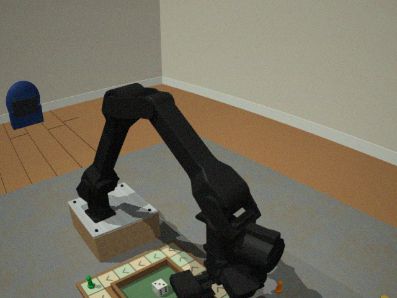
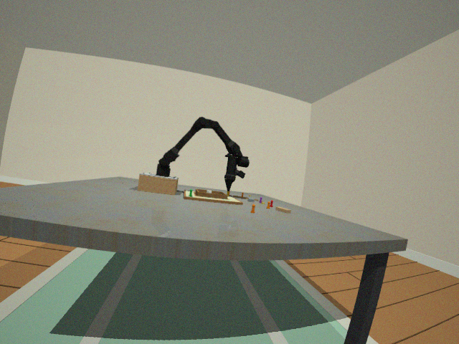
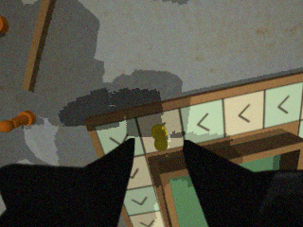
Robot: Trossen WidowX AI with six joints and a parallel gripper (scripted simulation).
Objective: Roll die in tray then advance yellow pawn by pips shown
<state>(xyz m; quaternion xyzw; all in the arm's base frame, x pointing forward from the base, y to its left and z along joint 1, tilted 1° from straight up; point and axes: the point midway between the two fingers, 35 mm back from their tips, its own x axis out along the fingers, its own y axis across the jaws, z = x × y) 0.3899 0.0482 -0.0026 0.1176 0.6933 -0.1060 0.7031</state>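
The yellow pawn lies 2 cm below my gripper tip. From my gripper tip the other things lie so: green felt tray (12 cm behind, 7 cm to the right, 4 cm below); die (13 cm behind, 6 cm to the right, 2 cm below); grey block (14 cm ahead, 4 cm to the right, 4 cm below).
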